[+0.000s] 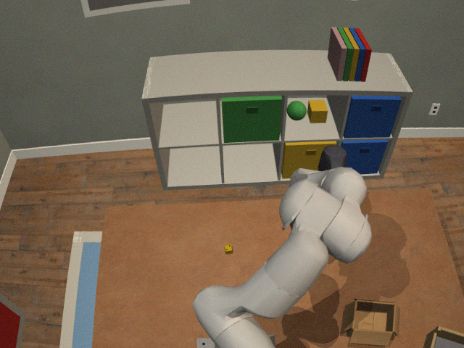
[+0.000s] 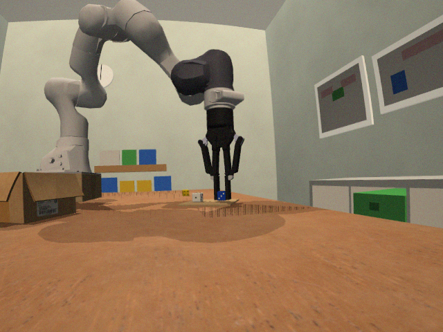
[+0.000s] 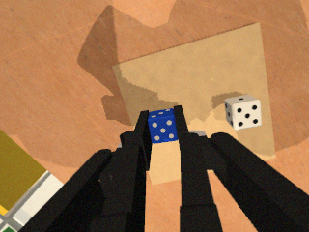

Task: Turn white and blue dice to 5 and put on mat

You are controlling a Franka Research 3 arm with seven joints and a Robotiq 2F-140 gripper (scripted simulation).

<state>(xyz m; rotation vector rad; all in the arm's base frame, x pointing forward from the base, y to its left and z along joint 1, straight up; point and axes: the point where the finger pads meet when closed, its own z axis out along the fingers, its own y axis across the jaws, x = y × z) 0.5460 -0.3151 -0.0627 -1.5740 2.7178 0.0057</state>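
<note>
Now: the blue die 2 cm below my hand. Also, from my hand: tan mat: 3 cm behind, 2 cm to the left, 4 cm below; then yellow die: 9 cm behind, 34 cm to the left, 3 cm below; then white die: 7 cm behind, 4 cm to the left, 3 cm below.
</note>
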